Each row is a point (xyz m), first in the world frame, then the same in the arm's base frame.
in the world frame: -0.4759 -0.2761 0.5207
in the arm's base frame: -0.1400 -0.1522 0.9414
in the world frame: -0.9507 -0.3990 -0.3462
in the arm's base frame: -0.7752 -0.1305 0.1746
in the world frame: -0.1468 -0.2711 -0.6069
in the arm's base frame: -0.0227 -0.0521 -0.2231
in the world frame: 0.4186 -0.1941 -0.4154
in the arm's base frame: 0.5731 -0.0519 -0.1377
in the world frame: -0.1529 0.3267 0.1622
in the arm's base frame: 0.1801 0.4532 0.5847
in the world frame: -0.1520 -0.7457 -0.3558
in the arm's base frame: -0.0371 -0.5492 -0.0206
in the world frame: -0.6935 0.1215 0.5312
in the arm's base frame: -0.3046 0.2608 1.0303
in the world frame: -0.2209 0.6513 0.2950
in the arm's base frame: 0.1754 0.7658 0.7575
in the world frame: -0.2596 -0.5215 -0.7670
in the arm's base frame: -0.1909 -0.2709 -0.3809
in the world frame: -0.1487 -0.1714 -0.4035
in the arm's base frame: 0.0239 0.0238 -0.0148
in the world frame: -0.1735 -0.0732 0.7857
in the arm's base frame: 0.2269 -0.0104 1.1608
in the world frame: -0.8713 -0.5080 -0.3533
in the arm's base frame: -0.7116 -0.2452 0.1423
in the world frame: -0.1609 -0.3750 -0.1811
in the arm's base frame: 0.0288 -0.2014 0.1860
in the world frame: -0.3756 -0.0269 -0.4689
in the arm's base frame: -0.1928 0.1959 -0.0217
